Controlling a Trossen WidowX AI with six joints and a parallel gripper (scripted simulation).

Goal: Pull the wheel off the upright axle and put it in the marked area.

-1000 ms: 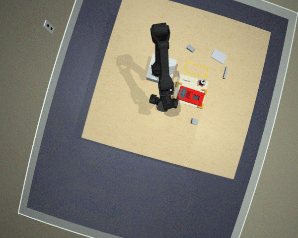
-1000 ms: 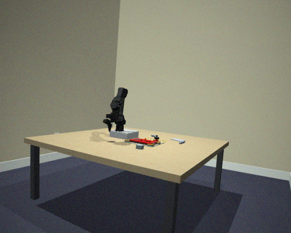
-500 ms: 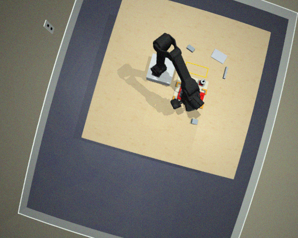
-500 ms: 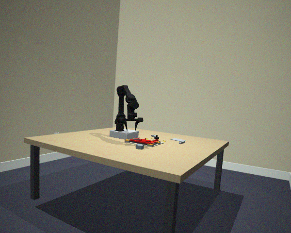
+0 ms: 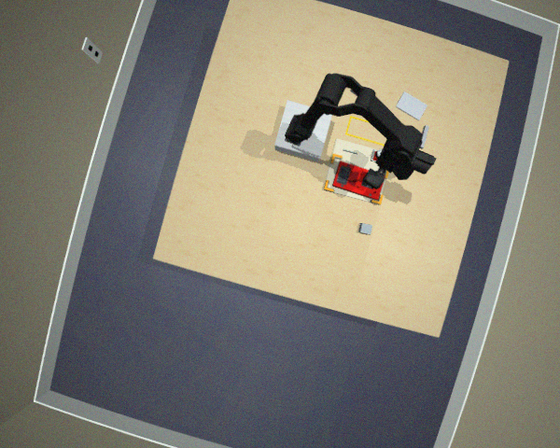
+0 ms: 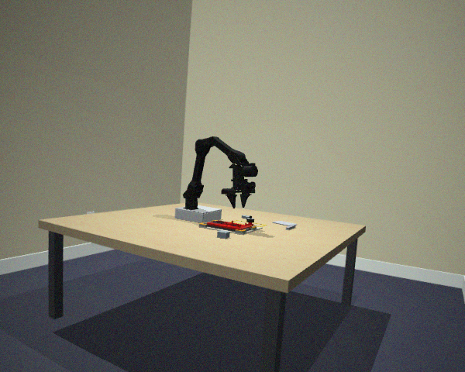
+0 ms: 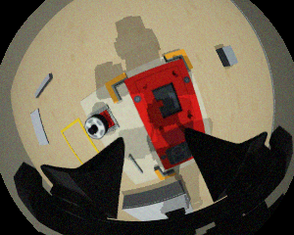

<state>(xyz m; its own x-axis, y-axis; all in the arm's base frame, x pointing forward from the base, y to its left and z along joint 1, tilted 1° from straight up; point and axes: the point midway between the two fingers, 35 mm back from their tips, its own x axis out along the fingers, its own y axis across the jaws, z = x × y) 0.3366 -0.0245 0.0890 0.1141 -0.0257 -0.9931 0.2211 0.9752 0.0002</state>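
The wheel lies 20 mm ahead of my gripper tip, 90 mm to the left of it and 70 mm below it. Round my gripper tip: pale fixture board (30 mm behind, 10 mm to the right, 100 mm below); then upright axle (10 mm ahead, 90 mm to the left, 70 mm below).
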